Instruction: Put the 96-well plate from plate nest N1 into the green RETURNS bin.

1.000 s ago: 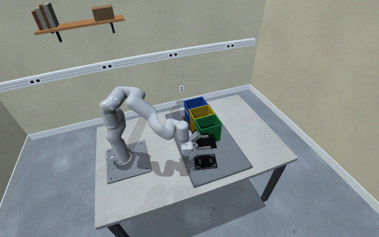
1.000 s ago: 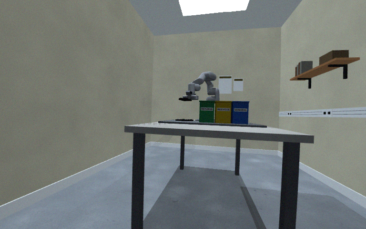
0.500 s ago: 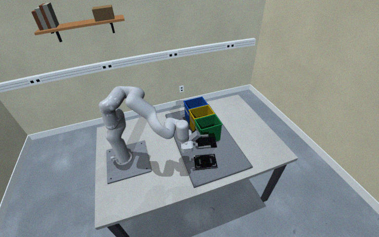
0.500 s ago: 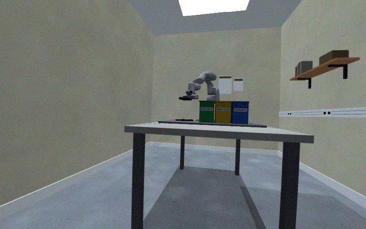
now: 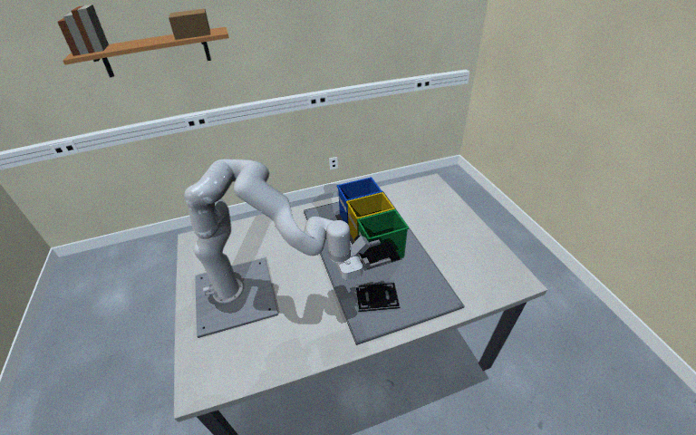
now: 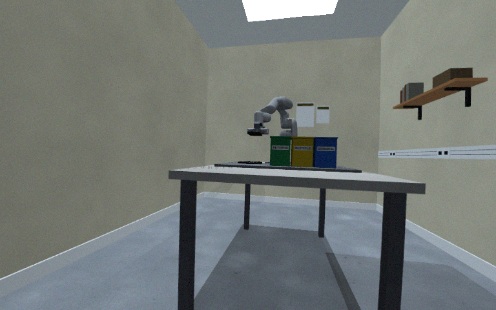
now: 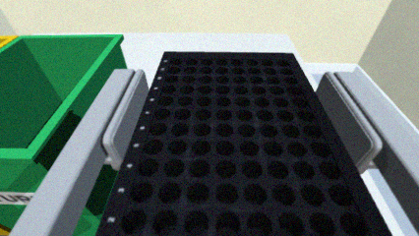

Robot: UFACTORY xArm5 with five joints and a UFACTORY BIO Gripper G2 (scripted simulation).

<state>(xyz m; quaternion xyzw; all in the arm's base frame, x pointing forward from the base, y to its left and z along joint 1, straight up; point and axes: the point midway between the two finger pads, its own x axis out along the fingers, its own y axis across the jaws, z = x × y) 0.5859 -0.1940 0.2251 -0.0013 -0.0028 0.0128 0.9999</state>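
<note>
Right now my hand is 90 mm short of the green RETURNS bin, 190 mm to the right of it and 130 mm above it. The rest, counted from my hand: black 96-well plate: 10 mm below; then plate nest N1: 10 mm behind, 30 mm to the right, 220 mm below; then yellow RECYCLE bin: 80 mm ahead, 320 mm to the left, 130 mm below.
</note>
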